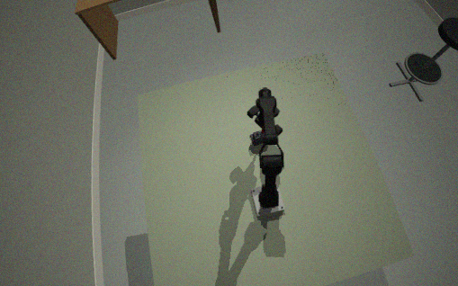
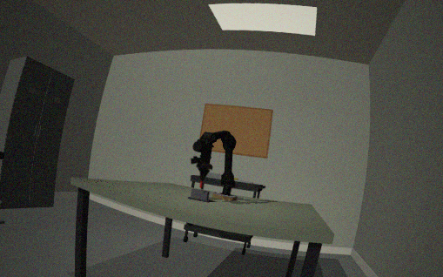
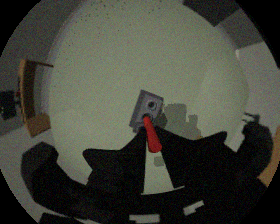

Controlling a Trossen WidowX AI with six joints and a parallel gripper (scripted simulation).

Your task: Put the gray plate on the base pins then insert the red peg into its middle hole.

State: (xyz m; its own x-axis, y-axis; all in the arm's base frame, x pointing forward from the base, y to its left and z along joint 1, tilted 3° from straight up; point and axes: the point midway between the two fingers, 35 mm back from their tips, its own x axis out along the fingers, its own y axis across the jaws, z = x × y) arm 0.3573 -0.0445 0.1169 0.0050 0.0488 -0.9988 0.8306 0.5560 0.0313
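Now: the gray plate 70 mm below my gripper tip. From my gripper tip the other things lie so: red peg (right at my gripper tip).
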